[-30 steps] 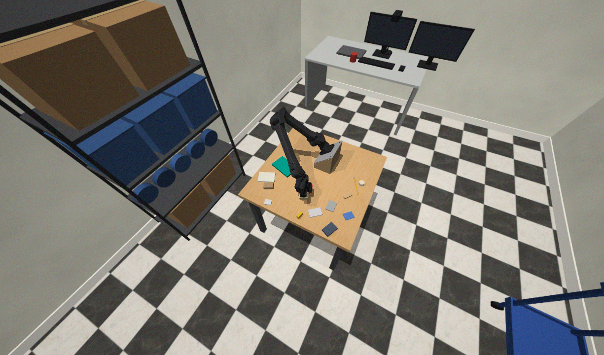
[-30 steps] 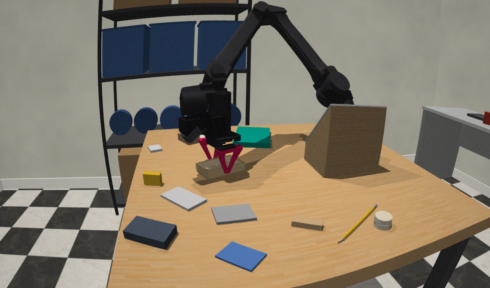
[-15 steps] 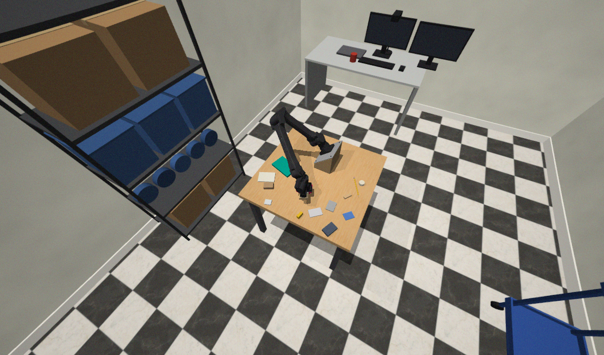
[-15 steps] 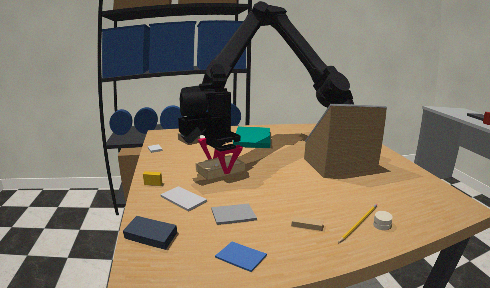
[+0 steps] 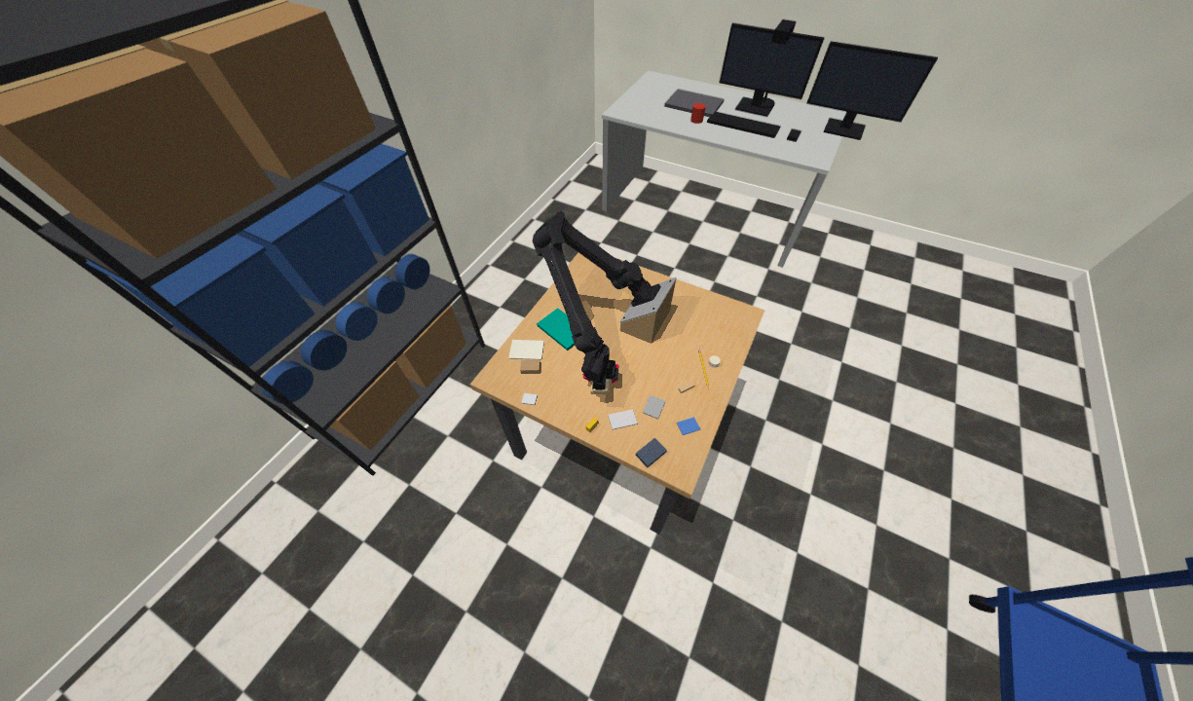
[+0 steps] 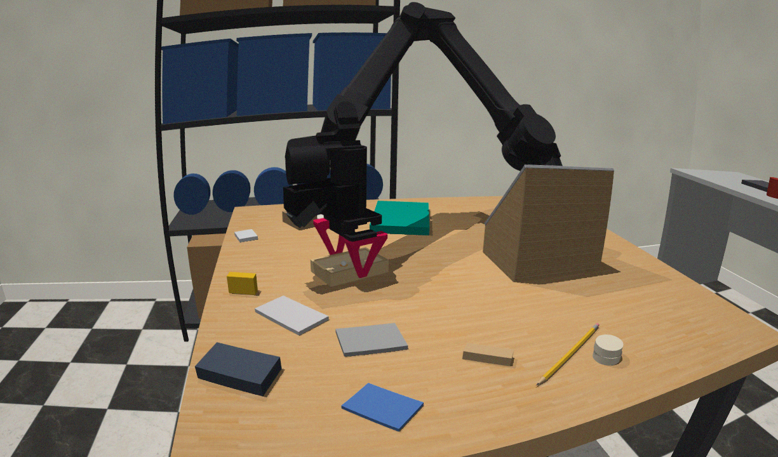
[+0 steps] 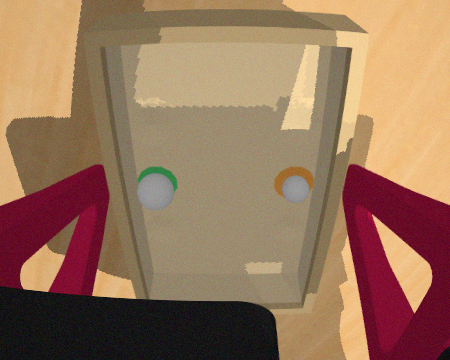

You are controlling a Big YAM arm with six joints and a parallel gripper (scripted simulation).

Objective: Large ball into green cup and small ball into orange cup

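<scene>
My hand is 1 cm above the wooden puzzle. Round my hand: yellow block: 18 cm ahead, 6 cm to the left; grey plate: 22 cm to the left, 1 cm below, 1 cm ahead; small brown block: 27 cm to the right, 7 cm ahead.
</scene>
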